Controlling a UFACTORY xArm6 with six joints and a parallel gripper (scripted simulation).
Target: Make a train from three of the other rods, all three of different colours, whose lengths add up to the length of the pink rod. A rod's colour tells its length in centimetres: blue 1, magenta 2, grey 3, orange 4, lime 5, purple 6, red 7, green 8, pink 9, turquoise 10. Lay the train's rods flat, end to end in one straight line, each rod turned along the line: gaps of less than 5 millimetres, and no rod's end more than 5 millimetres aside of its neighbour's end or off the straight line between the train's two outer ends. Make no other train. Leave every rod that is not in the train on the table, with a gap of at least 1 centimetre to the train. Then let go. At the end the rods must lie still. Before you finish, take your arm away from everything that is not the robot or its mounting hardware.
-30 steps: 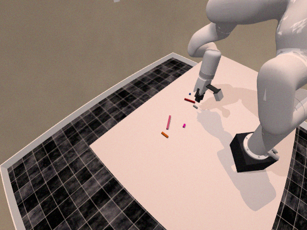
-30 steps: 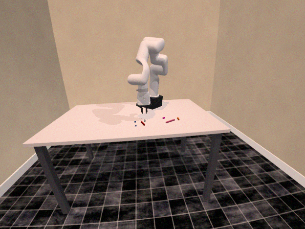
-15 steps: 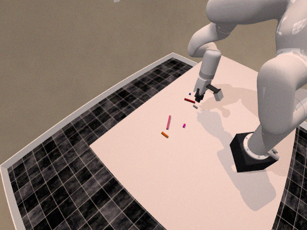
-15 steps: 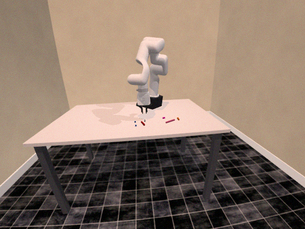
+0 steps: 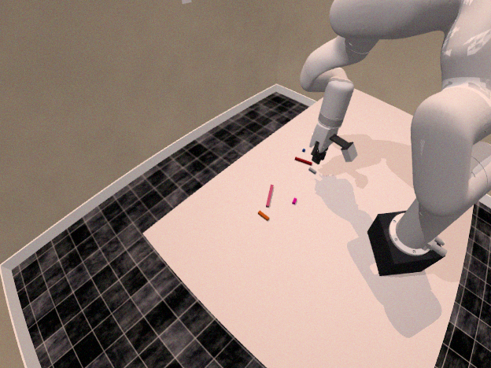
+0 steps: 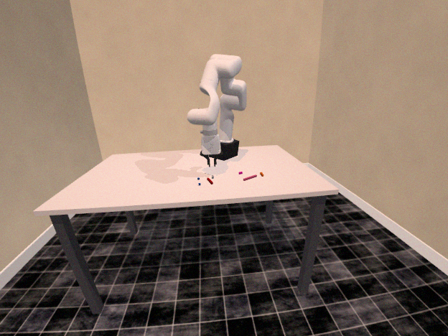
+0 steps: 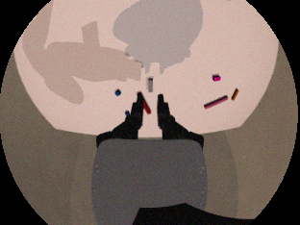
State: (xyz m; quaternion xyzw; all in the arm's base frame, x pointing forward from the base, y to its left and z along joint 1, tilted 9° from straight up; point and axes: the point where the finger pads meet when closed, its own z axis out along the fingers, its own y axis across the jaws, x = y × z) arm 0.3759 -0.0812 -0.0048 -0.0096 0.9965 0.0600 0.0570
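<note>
Right now my hand is 10 mm short of the grey rod and 80 mm above it. Also, from my hand: magenta rod 30 mm behind, 160 mm to the left, 80 mm below; then blue rod 100 mm ahead, 60 mm to the right, 80 mm below; then red rod 60 mm ahead, 10 mm to the right, 80 mm below.
</note>
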